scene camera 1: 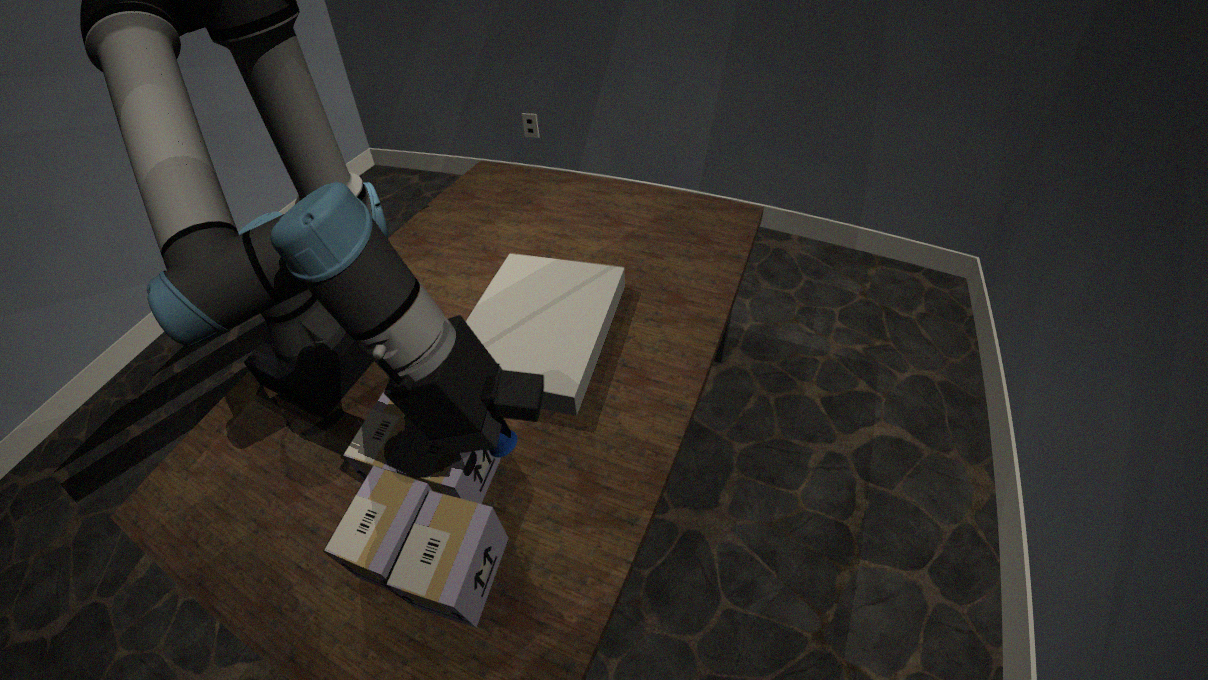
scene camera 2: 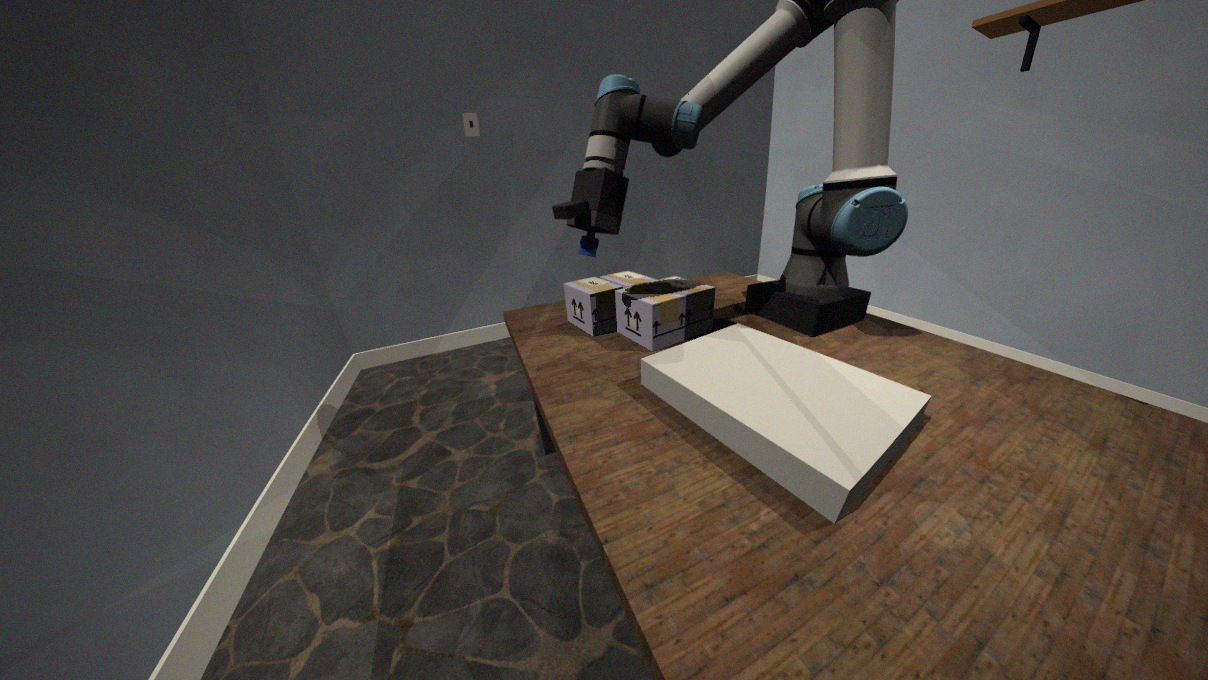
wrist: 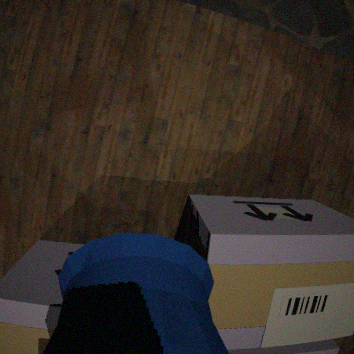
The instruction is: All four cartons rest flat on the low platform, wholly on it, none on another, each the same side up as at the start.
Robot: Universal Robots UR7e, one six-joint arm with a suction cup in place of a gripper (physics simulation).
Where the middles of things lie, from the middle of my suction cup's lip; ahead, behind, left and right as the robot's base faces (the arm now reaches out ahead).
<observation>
I see my suction cup 350 mm to the right of the low white platform point(scene camera 2: 823, 429), 180 mm above it and 80 mm past it.
</observation>
